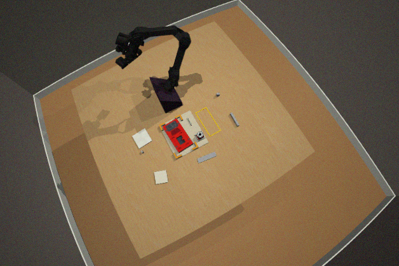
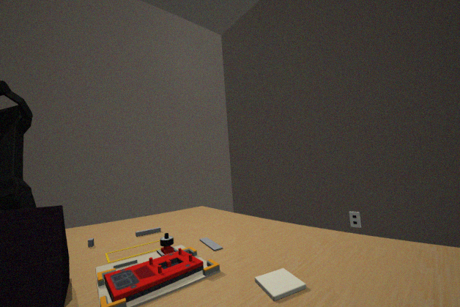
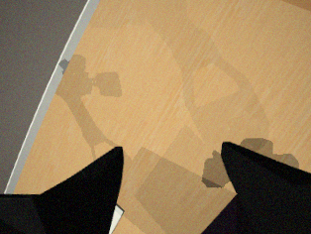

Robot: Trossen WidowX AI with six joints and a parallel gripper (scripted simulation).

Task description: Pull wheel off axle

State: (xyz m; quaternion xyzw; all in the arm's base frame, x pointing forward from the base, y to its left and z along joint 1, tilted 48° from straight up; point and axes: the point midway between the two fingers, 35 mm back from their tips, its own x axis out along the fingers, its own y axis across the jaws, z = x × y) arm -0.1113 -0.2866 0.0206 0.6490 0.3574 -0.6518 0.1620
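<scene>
The wheel lies 49 cm ahead of my gripper tip, 28 cm to the left of it and 26 cm below it. Also, from my gripper tip: small grey block: 51 cm to the left, 28 cm below, 26 cm ahead; upright axle: 49 cm ahead, 28 cm to the left, 26 cm below.
</scene>
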